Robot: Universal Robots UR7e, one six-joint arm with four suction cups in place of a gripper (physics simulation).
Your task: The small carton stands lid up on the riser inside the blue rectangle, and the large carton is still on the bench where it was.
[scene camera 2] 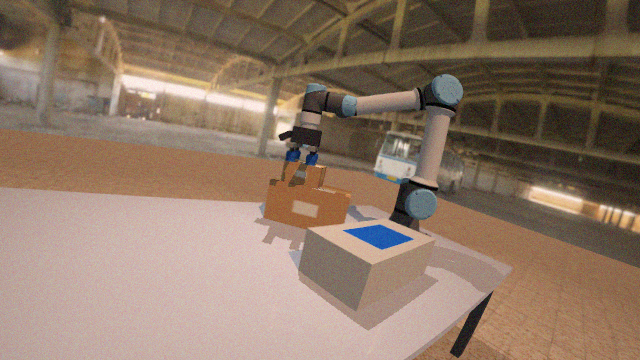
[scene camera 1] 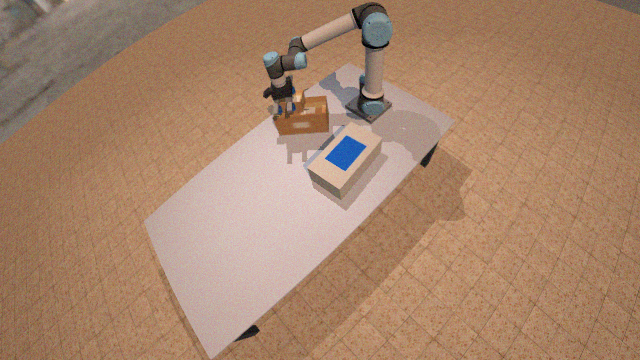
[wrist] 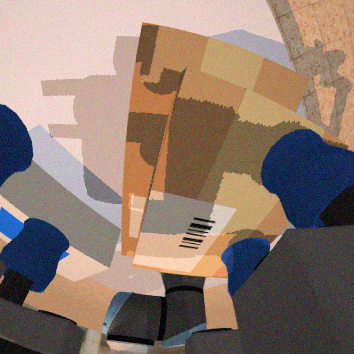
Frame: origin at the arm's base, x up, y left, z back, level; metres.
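Seen in the pictures: hand, its tool point: [scene camera 2: 302,161] [scene camera 1: 286,101] [wrist: 142,212].
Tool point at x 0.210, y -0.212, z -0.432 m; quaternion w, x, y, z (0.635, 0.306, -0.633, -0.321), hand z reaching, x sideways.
Observation:
Pixels of each thing's top centre, then the offset from my tool point to it. Level surfaces: height alone.
- small carton, centre of its top: [wrist: 223,224] [scene camera 2: 306,163] [scene camera 1: 289,96] dx -0.008, dy -0.030, dz +0.040 m
- large brown carton, centre of its top: [wrist: 188,195] [scene camera 2: 312,185] [scene camera 1: 299,106] dx -0.086, dy +0.004, dz +0.068 m
- bench, height of its surface: dx -0.240 m
- beige riser, centre of its top: [scene camera 2: 380,235] [wrist: 28,240] [scene camera 1: 345,152] dx -0.120, dy +0.407, dz +0.032 m
The small carton [scene camera 1: 298,99] [scene camera 2: 309,175] [wrist: 197,151] stands lid up on top of the large brown carton [scene camera 1: 303,121] [scene camera 2: 306,206] [wrist: 228,60] at the back of the bench [scene camera 1: 250,223] [scene camera 2: 111,268]. My gripper [scene camera 1: 286,106] [scene camera 2: 301,157] hangs straight down right over the small carton's lid, at or just above it. I cannot see a firm seal, and the carton still rests on the large one. In the wrist view the blue suction cups [wrist: 302,175] frame the barcode lid. The beige riser [scene camera 1: 331,176] [scene camera 2: 358,268] with its bare blue rectangle [scene camera 1: 345,152] [scene camera 2: 378,236] [wrist: 8,223] stands to the right.
The arm's base [scene camera 1: 368,107] is bolted to the bench's back corner, close behind the riser. The bench edge runs just right of the riser. Tiled floor lies all around.

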